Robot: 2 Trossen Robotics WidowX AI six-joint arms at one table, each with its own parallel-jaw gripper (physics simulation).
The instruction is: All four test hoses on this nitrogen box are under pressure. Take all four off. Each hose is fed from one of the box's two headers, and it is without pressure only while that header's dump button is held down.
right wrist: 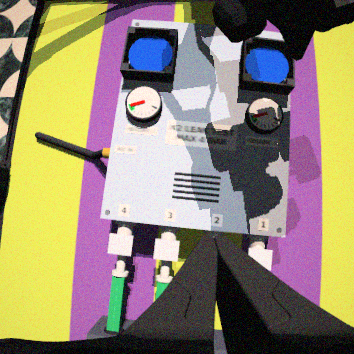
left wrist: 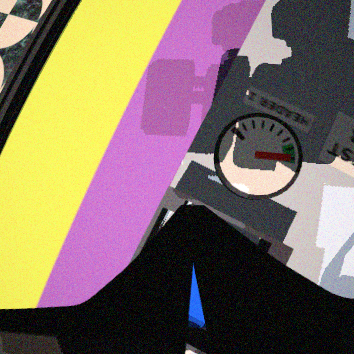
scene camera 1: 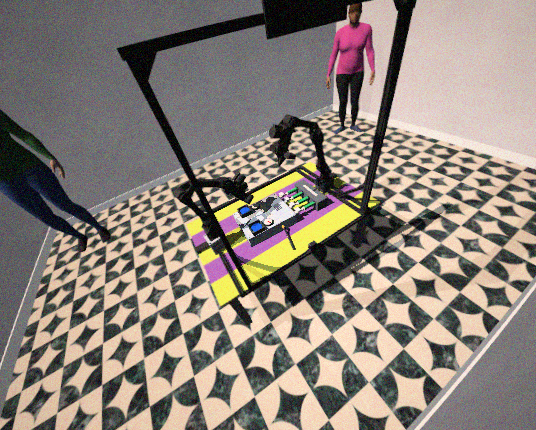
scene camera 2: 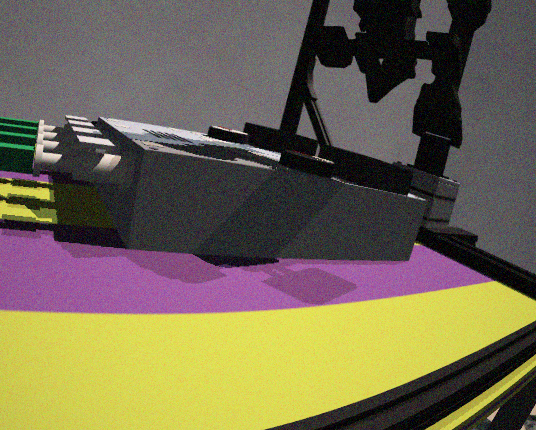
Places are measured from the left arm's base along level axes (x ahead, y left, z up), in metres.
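Where they show: left gripper, fingertip midpoint: (right wrist: 296,58) (left wrist: 190,216) (scene camera 2: 372,100); right gripper, fingertip midpoint: (right wrist: 211,246) (scene camera 1: 278,166); left arm's base, link origin: (scene camera 1: 213,235) (scene camera 2: 428,172); right arm's base, link origin: (scene camera 1: 324,178).
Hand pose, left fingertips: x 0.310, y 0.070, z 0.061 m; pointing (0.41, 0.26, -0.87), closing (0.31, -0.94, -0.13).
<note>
Things, the pixels of their top centre, and the offset from my left fingertips. "spot": a spot on its surface instead.
- header 1 button, top centre: (right wrist: 266,64) (scene camera 1: 244,210) dx -0.037, dy -0.013, dz -0.077 m
- header 1 gauge, surface spot: (left wrist: 257,156) (right wrist: 265,112) spot: dx +0.045, dy -0.026, dz -0.077 m
- Green-ended hose 4, surface spot: (right wrist: 115,305) spot: dx +0.330, dy -0.270, dz -0.108 m
- hose 3, surface spot: (right wrist: 161,290) spot: dx +0.309, dy -0.199, dz -0.108 m
- hose 1's white connector, top centre: (scene camera 2: 94,140) (right wrist: 259,258) dx +0.267, dy -0.050, dz -0.096 m
- black cable, surface spot: (right wrist: 67,145) (scene camera 1: 289,239) spot: dx +0.058, dy -0.369, dz -0.159 m
- grey block, surface spot: (scene camera 1: 316,192) spot: dx +0.442, dy -0.233, dz -0.093 m
The grey nitrogen box (scene camera 1: 278,212) (scene camera 2: 280,215) (right wrist: 150,175) bears two blue dump buttons. The header 1 button (scene camera 1: 244,211) (right wrist: 267,65) is at the right in the right wrist view; the other button (scene camera 1: 256,228) (right wrist: 150,54) is at the left. The header 1 gauge (left wrist: 257,156) (right wrist: 263,115) has its needle at the green mark. Green-ended hose 4 (right wrist: 115,305) and hose 3 (right wrist: 161,290) are on; hose 1's white connector (right wrist: 260,256) shows partly. My left gripper (scene camera 1: 248,198) (scene camera 2: 376,100) (left wrist: 190,216) (right wrist: 296,58) is shut, raised above the header 1 button. My right gripper (scene camera 1: 283,161) (right wrist: 211,246) is shut, above the hoses and hiding hose 2.
A black cable (scene camera 1: 288,237) (right wrist: 67,145) leaves the box's side. A grey block (scene camera 1: 316,192) stands at the hoses' far ends. A black frame post (scene camera 1: 167,125) (scene camera 2: 300,75) rises beside the table. One person (scene camera 1: 351,50) stands behind, another (scene camera 1: 30,185) at the left.
</note>
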